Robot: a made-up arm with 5 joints. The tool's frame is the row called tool.
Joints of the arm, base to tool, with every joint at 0 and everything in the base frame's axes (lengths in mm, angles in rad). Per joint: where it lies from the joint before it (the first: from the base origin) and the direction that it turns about. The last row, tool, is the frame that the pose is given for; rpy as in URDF.
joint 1: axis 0 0 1 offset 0.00 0.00 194.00
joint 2: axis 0 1 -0.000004 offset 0.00 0.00 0.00
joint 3: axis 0 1 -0.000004 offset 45.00 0.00 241.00
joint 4: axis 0 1 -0.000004 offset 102.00 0.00 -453.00
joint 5: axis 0 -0.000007 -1 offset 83.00 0.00 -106.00
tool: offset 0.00 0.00 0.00 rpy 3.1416 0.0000 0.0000
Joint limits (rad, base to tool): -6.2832..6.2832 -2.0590..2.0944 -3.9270..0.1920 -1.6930..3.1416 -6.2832..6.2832
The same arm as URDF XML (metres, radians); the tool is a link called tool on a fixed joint. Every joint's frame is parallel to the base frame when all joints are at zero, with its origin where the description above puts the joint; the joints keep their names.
<robot name="arm">
<joint name="joint 1" type="revolute"><parent link="base"/><child link="link1"/><origin xyz="0 0 0.194" rpy="0 0 0"/><axis xyz="0 0 1"/><limit lower="-6.2832" upper="6.2832"/></joint>
<joint name="joint 2" type="revolute"><parent link="link1"/><child link="link2"/><origin xyz="0 0 0" rpy="0 0 0"/><axis xyz="0 1 0"/><limit lower="-2.059" upper="2.0944"/></joint>
<joint name="joint 3" type="revolute"><parent link="link2"/><child link="link3"/><origin xyz="0.045 0 0.241" rpy="0 0 0"/><axis xyz="0 1 0"/><limit lower="-3.927" upper="0.192"/></joint>
<joint name="joint 4" type="revolute"><parent link="link3"/><child link="link4"/><origin xyz="0.102 0 -0.453" rpy="0 0 0"/><axis xyz="0 1 0"/><limit lower="-1.693" upper="3.1416"/></joint>
<joint name="joint 5" type="revolute"><parent link="link4"/><child link="link5"/><origin xyz="0.083 0 -0.106" rpy="0 0 0"/><axis xyz="0 0 -1"/><limit lower="-6.2832" upper="6.2832"/></joint>
<joint name="tool_joint" type="fixed"><parent link="link5"/><child link="tool"/><origin xyz="0 0 0" rpy="-3.1416 0 0"/></joint>
<link name="base"/>
<link name="link1"/>
<link name="link2"/>
<link name="link3"/>
<link name="link4"/>
<link name="link5"/>
<link name="tool"/>
</robot>

